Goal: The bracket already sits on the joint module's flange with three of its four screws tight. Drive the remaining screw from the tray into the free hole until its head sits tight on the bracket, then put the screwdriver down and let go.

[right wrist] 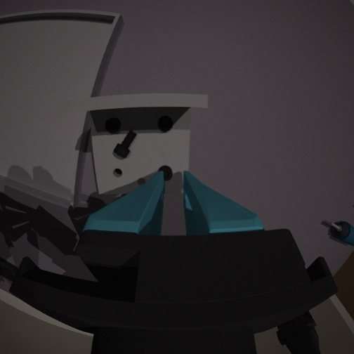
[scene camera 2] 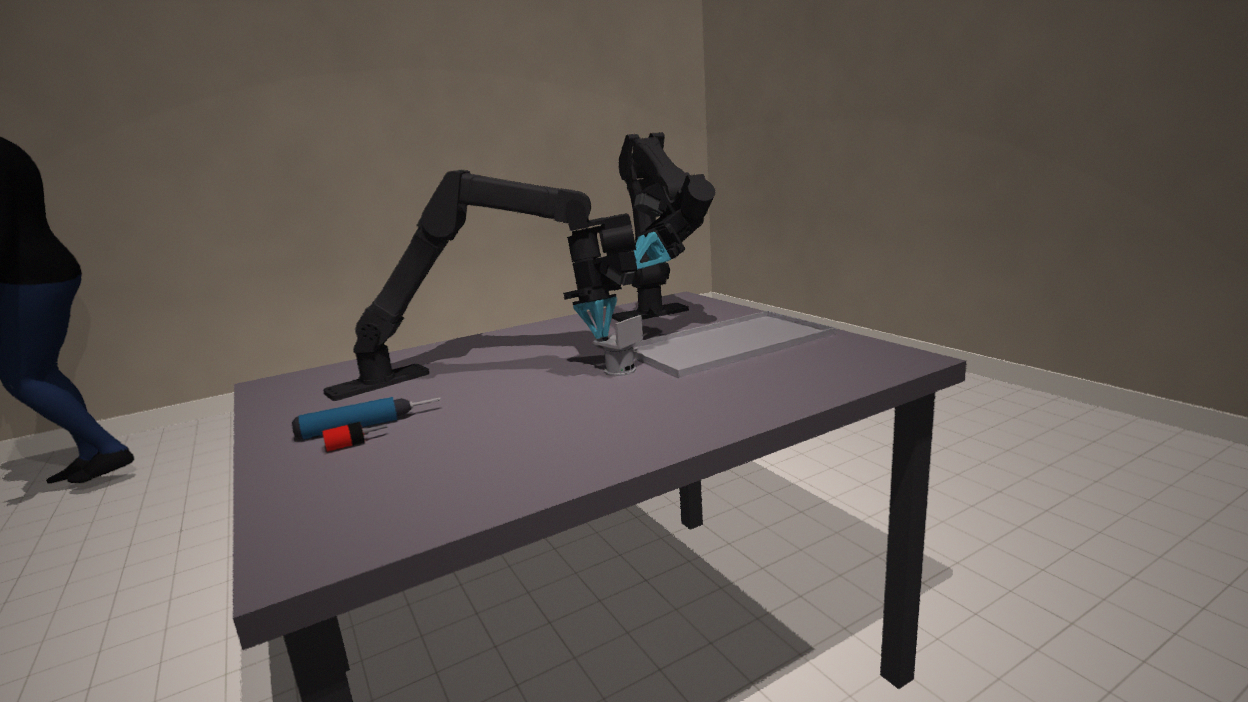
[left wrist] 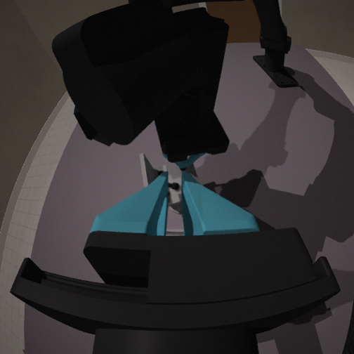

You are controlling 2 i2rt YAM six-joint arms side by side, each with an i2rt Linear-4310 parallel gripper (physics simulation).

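Frame: origin at the left arm's base, x ahead, y left, z up, level; metres.
Seen in the pictures: right gripper, fingertip midpoint: (scene camera 2: 601, 337); left arm's base at its link origin: (scene camera 2: 650, 314); right arm's base at its link origin: (scene camera 2: 378, 383).
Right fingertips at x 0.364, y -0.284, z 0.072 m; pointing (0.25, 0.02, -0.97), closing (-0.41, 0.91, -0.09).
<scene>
Offsets run from my right fingertips to a thing's top centre. "*": to the spot under its first point.
The grey bracket (scene camera 2: 629, 331) (right wrist: 145, 150) sits on the joint module @[dz -0.009, dx +0.009, dy +0.030 m] (scene camera 2: 619, 360). In the right wrist view, screw heads show in it at top left (right wrist: 113, 124), top right (right wrist: 165, 123) and lower right (right wrist: 165, 172). A loose black screw (right wrist: 125, 145) lies tilted on the bracket above the free hole (right wrist: 117, 172). My right gripper (scene camera 2: 602, 338) (right wrist: 173, 178) is shut and empty, its tips at the bracket's edge beside the lower right screw. My left gripper (scene camera 2: 640, 263) (left wrist: 174, 178) is shut and empty, above and behind the bracket. The blue screwdriver @[dz -0.031, dx +0.009, dy -0.443 m] (scene camera 2: 349, 419) (right wrist: 345, 233) lies on the table.
A red-and-black driver @[dz -0.038, dx +0.081, dy -0.468 m] (scene camera 2: 342, 436) lies beside the blue one at the table's left. The grey tray @[* dz -0.061, dx +0.116, dy +0.104 m] (scene camera 2: 678, 372) (right wrist: 106, 57) lies right of the module in the scene view. The right arm's wrist is very close to the left gripper. A person (scene camera 2: 39, 323) stands beyond the table's left side.
</scene>
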